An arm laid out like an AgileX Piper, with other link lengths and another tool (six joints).
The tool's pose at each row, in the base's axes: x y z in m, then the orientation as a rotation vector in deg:
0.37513 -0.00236 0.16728 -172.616 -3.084 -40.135
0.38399 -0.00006 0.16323 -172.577 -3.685 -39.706
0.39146 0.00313 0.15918 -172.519 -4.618 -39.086
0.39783 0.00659 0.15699 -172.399 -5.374 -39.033
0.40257 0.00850 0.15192 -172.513 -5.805 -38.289
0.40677 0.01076 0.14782 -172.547 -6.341 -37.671
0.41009 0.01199 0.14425 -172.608 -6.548 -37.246
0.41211 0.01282 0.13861 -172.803 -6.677 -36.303
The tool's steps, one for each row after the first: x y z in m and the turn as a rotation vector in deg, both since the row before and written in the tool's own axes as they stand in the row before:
0.00621 -0.00174 0.00765 0.212 -0.272 -0.345
0.00503 -0.00264 0.00708 0.310 -0.394 -0.541
0.00493 -0.00296 0.00493 0.214 -0.027 -0.455
0.00217 -0.00136 0.00673 0.110 -0.493 -0.248
0.00218 -0.00177 0.00563 0.166 -0.403 -0.310
0.00159 -0.00081 0.00470 0.059 -0.280 -0.117
-0.00045 -0.00043 0.00602 0.037 -0.626 -0.059

